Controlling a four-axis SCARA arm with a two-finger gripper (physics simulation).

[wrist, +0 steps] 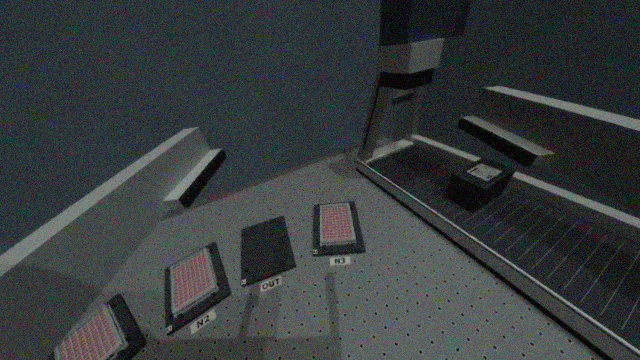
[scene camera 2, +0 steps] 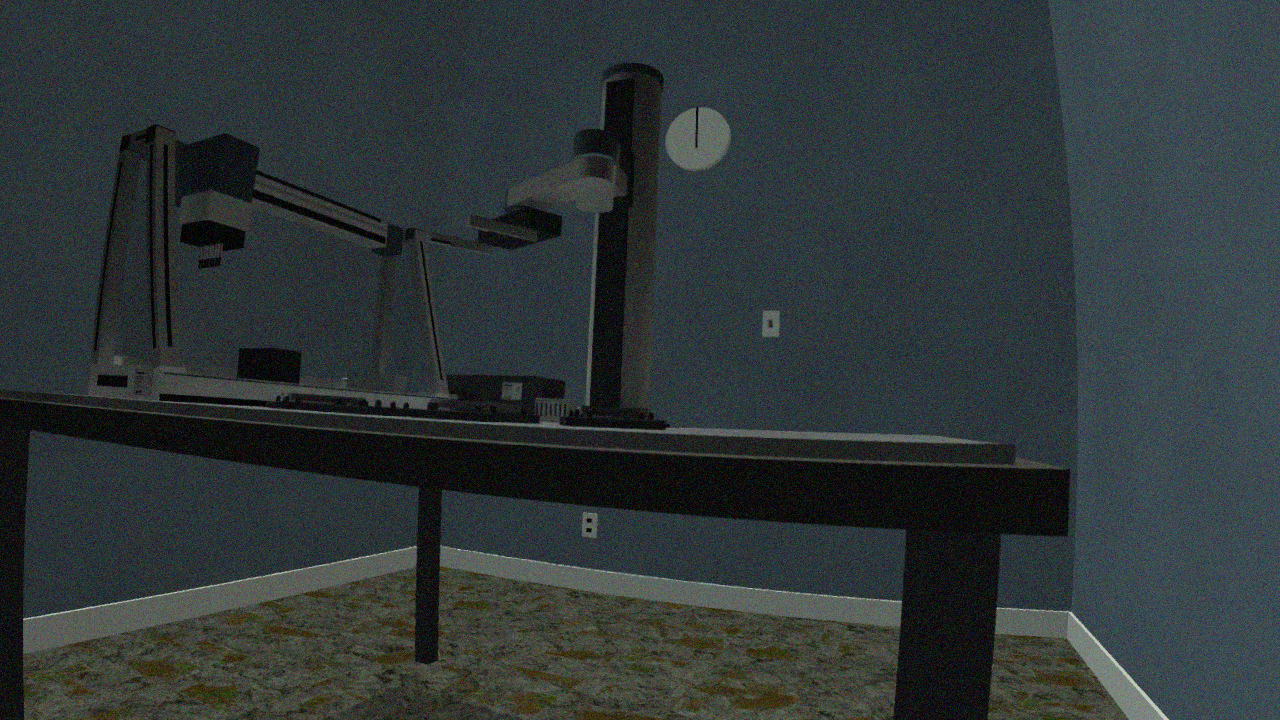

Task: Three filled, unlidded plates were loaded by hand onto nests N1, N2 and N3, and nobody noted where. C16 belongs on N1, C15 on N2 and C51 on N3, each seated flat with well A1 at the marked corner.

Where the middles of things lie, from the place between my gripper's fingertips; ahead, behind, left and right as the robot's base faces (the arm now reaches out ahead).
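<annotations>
Plate C16 (wrist: pixel 192 280) is 340 mm below my hand, 230 mm ahead of it and 260 mm to the left of it. Relative to the dark out nest (scene camera 2: pixel 350 409), my hand is 100 mm to the right of it, 240 mm short of it and 350 mm above it. Going by their middles, the dark out nest is the nearest to my hand of the things named here.
</annotations>
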